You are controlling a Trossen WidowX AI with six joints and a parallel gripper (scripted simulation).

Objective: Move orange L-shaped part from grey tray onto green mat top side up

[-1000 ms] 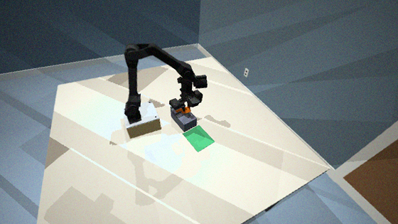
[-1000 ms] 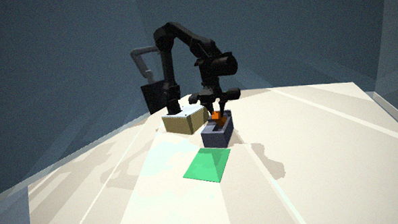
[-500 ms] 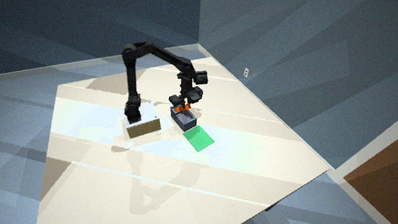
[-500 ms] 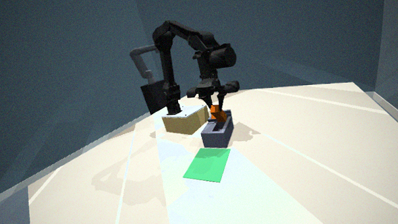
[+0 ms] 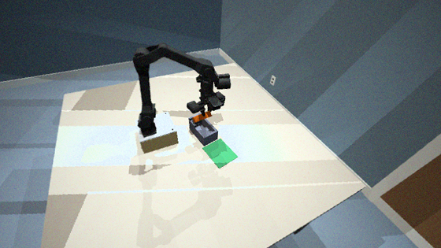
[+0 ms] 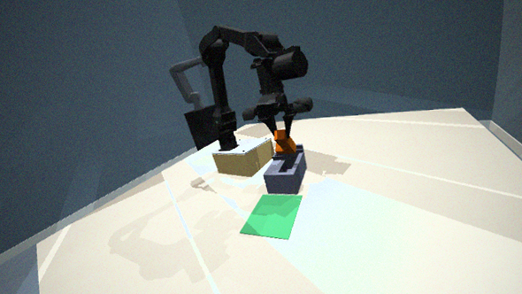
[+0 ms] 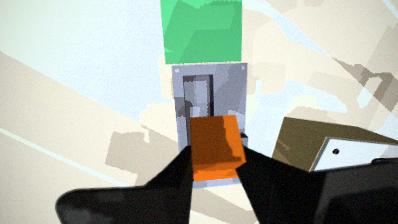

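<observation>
My gripper tip is 15 cm to the left of the green mat and 16 cm above it. Also, from my gripper tip: orange L-shaped part 2 cm behind, 3 cm to the left, 3 cm below.
</observation>
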